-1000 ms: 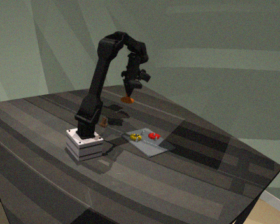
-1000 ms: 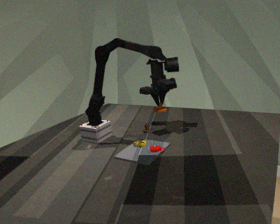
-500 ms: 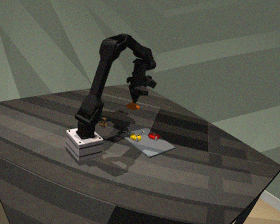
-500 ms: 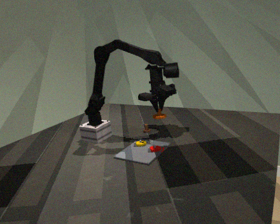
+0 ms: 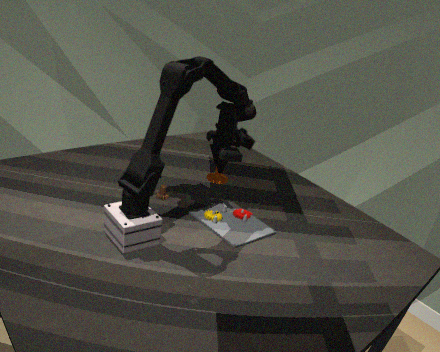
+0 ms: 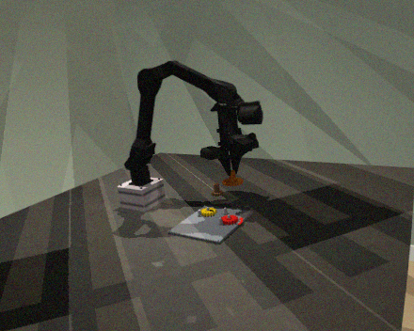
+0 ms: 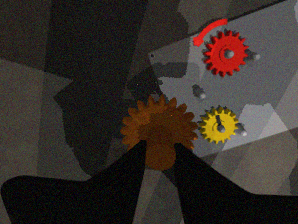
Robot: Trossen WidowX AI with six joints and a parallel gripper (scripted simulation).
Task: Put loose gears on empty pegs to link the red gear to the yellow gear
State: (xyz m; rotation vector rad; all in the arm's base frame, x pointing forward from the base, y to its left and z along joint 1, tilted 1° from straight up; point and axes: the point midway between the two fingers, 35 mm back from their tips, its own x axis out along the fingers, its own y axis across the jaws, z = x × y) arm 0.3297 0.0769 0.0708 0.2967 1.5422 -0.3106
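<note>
Right now the red gear is 100 mm to the right of my gripper tip, 100 mm below it and 40 mm ahead of it. The rest, counted from my gripper tip: yellow gear: 100 mm below, 70 mm to the right, 50 mm behind; brown gear: 130 mm behind, 100 mm to the left, 100 mm below; orange gear: 10 mm below.
</note>
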